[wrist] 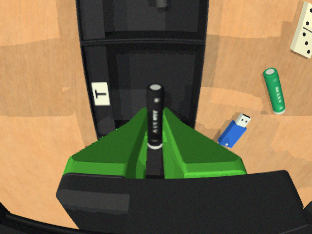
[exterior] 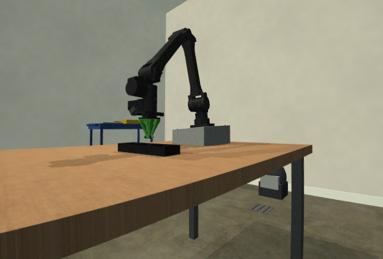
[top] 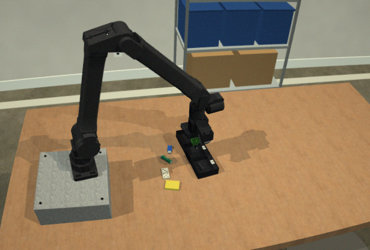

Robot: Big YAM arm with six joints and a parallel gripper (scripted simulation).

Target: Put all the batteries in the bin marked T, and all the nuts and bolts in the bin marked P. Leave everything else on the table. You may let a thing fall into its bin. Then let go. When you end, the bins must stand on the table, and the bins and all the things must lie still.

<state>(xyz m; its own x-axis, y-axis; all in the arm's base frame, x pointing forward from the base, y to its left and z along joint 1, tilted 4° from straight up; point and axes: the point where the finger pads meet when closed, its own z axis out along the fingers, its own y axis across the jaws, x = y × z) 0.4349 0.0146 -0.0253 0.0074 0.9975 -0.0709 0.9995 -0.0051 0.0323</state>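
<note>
Right now the black tray is 50 mm below my hand and 10 mm ahead of it. Also, from my hand: dark bolt (90 mm to the right, 50 mm below); then blue usb stick (80 mm behind, 60 mm below, 50 mm to the left); then black battery (right at my hand).
</note>
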